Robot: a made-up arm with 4 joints.
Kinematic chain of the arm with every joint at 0, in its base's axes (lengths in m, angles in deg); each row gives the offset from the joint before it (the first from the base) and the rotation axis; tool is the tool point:
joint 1: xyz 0 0 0.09 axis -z
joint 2: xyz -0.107 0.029 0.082 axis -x
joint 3: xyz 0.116 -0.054 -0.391 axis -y
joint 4: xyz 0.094 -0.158 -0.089 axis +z
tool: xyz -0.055 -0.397 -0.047
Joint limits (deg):
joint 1: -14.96..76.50
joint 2: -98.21..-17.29
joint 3: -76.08..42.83
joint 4: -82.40..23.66
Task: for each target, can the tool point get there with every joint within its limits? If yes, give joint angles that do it. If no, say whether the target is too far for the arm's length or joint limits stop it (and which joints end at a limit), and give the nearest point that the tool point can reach.
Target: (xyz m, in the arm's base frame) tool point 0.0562 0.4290 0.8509
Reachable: no: joint limits stop it (at a limit: joint 2, joint 4) | nearest point 0.0766 0.5848 0.0268 | short by 0.839 m
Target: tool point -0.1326 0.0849 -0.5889
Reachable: yes | joints 0.03 -40.16 27.38 -46.04
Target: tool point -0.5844 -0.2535 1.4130
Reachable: no: too far | nearest point -0.2185 -0.0948 -0.0107 | short by 1.478 m
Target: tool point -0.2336 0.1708 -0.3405
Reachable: yes | joints 14.24 -61.34 -43.50 -52.22
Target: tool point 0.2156 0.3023 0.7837
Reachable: no: joint limits stop it (at a limit: joint 2, joint 4) | nearest point 0.2877 0.4033 0.0103 | short by 0.783 m
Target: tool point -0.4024 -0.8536 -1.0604
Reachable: no: too far | nearest point -0.1667 -0.3536 -0.5751 | short by 0.736 m
